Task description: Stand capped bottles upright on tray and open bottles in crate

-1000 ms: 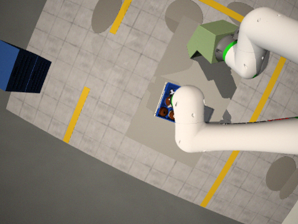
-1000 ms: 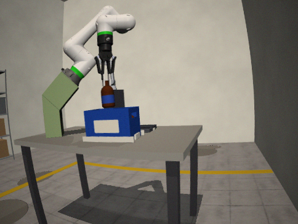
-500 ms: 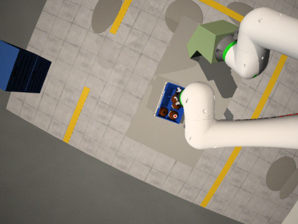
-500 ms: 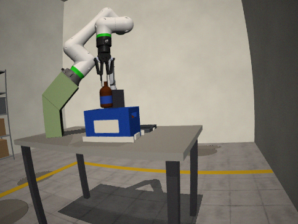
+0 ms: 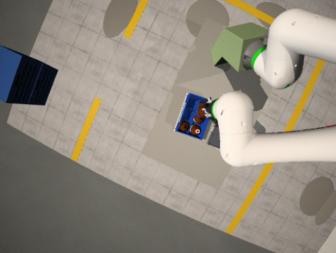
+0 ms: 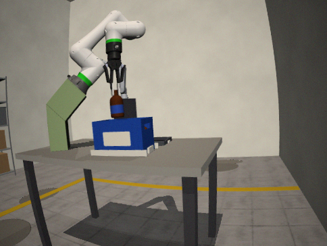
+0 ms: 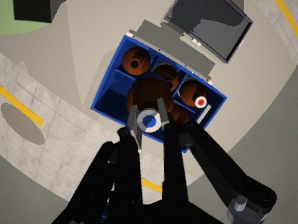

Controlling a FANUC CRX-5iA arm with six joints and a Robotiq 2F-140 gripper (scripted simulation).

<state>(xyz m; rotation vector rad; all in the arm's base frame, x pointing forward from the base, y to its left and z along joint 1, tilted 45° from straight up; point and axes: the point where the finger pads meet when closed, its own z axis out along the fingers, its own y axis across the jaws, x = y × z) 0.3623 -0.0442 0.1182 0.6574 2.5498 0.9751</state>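
My gripper is now 7 cm above the bottle. The rest, counted from my hand: crate: 25 cm below, 5 cm ahead; then tray: 33 cm below, 28 cm to the left, 3 cm behind.
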